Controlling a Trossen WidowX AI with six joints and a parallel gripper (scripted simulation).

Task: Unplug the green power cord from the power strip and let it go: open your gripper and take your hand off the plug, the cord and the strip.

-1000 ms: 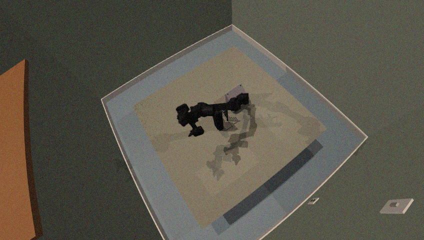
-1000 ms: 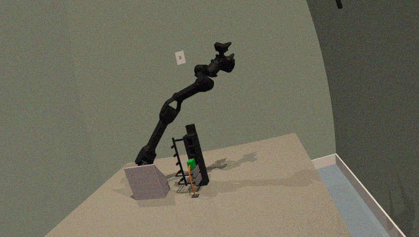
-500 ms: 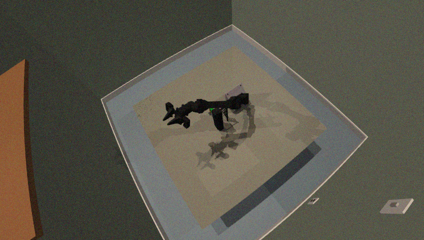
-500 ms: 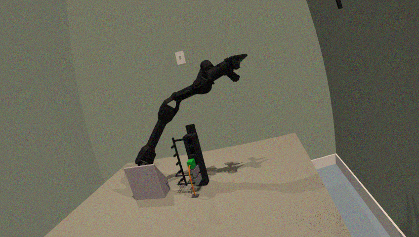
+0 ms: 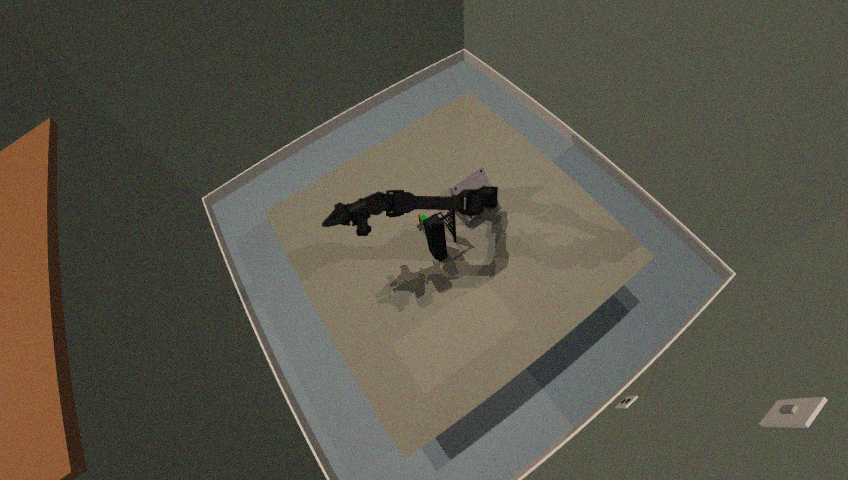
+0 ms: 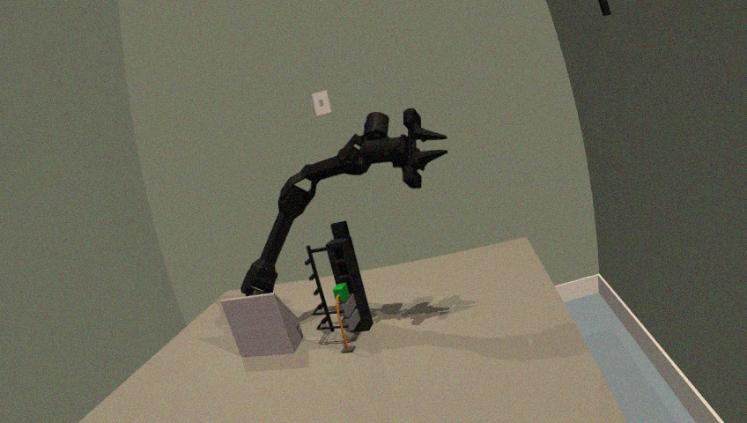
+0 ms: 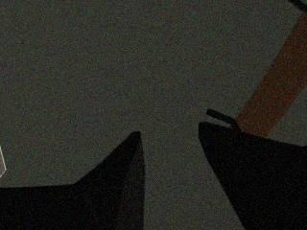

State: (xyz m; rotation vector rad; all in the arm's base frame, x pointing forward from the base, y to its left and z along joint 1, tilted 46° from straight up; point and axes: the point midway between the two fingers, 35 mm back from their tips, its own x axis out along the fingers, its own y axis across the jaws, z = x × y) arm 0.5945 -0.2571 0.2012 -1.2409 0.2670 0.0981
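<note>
Now: gripper tip 340 mm past the green plug, 40 mm to the right of it and 300 mm above it.
</note>
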